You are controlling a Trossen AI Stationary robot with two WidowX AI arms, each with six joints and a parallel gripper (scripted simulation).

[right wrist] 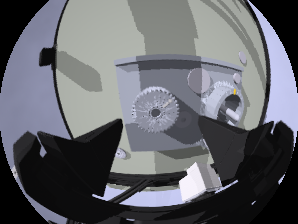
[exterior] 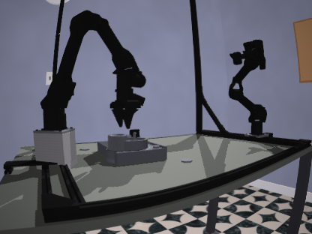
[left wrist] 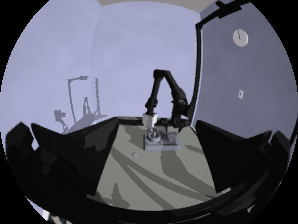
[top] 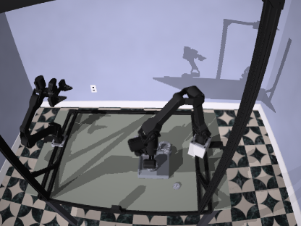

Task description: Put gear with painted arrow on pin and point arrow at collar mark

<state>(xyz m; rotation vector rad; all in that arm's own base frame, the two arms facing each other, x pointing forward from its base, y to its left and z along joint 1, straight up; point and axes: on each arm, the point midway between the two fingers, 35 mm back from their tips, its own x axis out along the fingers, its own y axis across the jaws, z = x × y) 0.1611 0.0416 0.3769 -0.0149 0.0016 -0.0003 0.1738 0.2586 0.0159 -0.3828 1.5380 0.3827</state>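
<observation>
My right gripper is now 80 mm above the light grey toothed gear.
</observation>
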